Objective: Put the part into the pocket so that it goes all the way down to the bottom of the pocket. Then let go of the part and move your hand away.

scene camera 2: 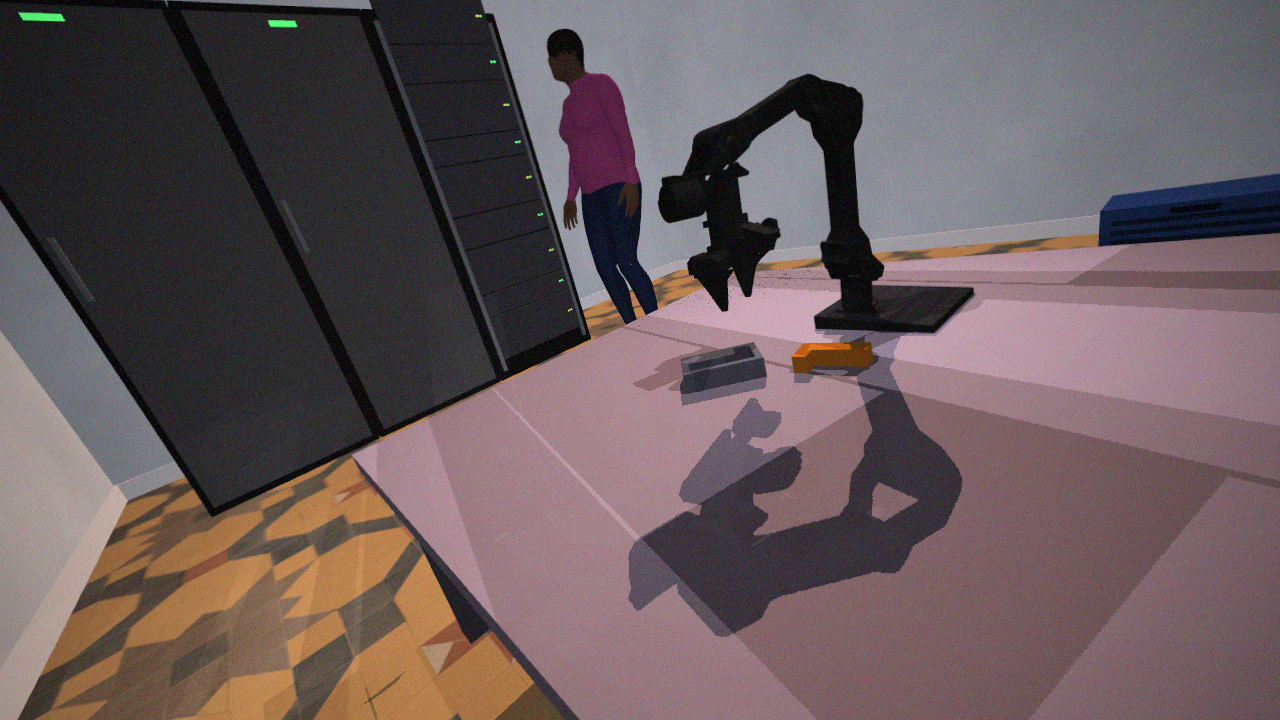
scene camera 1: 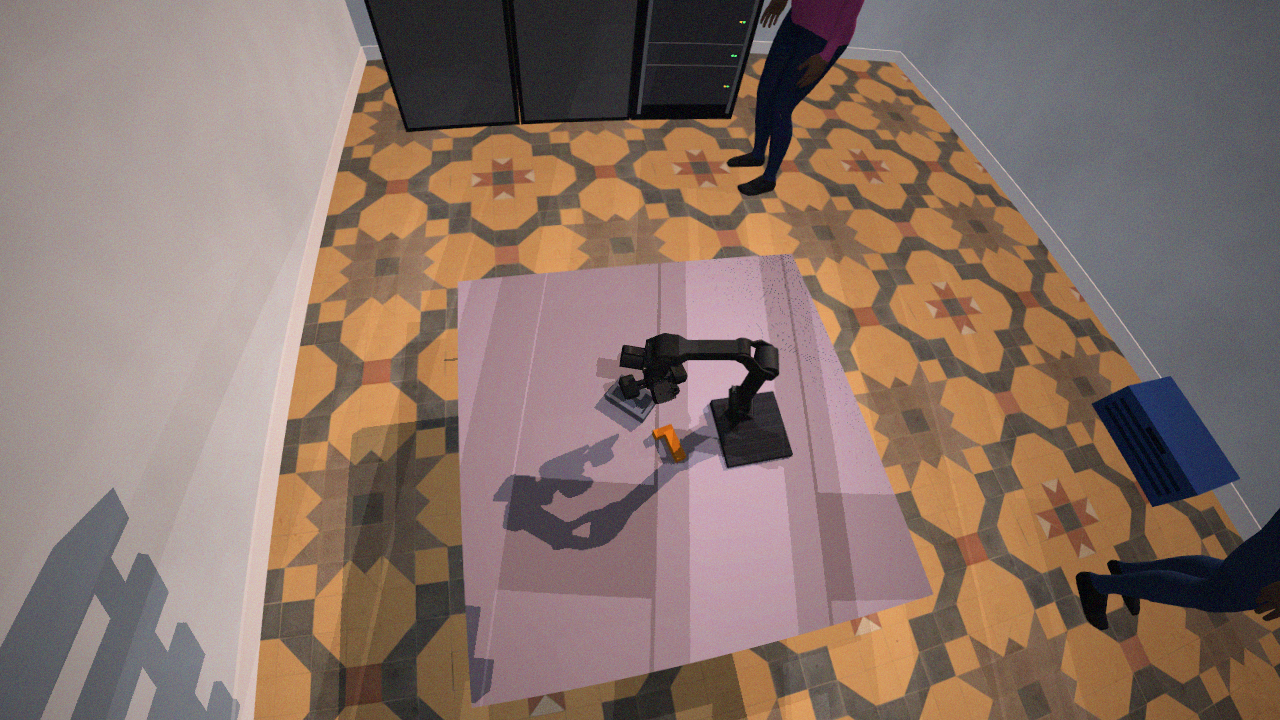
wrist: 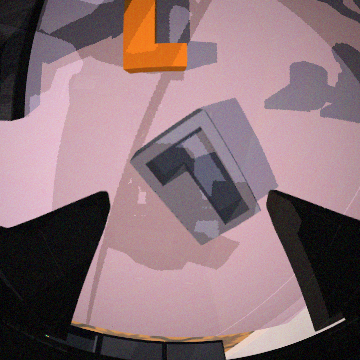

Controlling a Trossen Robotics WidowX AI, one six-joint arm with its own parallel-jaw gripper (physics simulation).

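Seen in the pictures: gripper, fingertip midpoint: point(scene camera 2: 737, 303) point(scene camera 1: 648, 392) point(wrist: 189, 198); arm's base, link origin: point(scene camera 2: 856, 306) point(scene camera 1: 736, 413).
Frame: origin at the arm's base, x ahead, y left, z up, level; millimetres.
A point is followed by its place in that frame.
Observation:
The orange L-shaped part point(scene camera 1: 671, 441) {x 233, y 17, z 6 mm} point(scene camera 2: 839, 356) {x 241, y 33, z -6 mm} point(wrist: 139, 55) {x 228, y -23, z 6 mm} lies flat on the pink table, beside the pocket block and apart from it; its upper end is cut off in the wrist view. The grey block point(scene camera 1: 640, 412) {x 280, y -111, z -19 mm} point(scene camera 2: 729, 373) {x 324, y -126, z -3 mm} point(wrist: 175, 202) {x 262, y -175, z 12 mm} sits on the table with its L-shaped pocket point(wrist: 212, 175) {x 309, y -156, z -19 mm} facing up, and the pocket is empty. My gripper point(scene camera 1: 646, 390) {x 266, y -118, z 103 mm} point(scene camera 2: 736, 302) {x 266, y -118, z 103 mm} point(wrist: 189, 198) {x 266, y -118, z 103 mm} is open and empty. It hangs above the block, clear of it and pointing down, with the block showing between the fingers in the wrist view.
The arm's black base plate point(scene camera 1: 756, 434) {x -32, y 84, z -5 mm} point(scene camera 2: 895, 310) {x 22, y 73, z -5 mm} stands on the table point(scene camera 1: 572, 653) {x 687, y 450, z -24 mm} point(scene camera 2: 554, 573) {x 775, y -107, z -24 mm}, on the far side of the part from the block. Dark cabinets point(scene camera 1: 572, 62) point(scene camera 2: 268, 223), a person in a pink top point(scene camera 1: 778, 80) point(scene camera 2: 599, 134) and a blue box point(scene camera 1: 1168, 438) point(scene camera 2: 1190, 219) are beyond the table.

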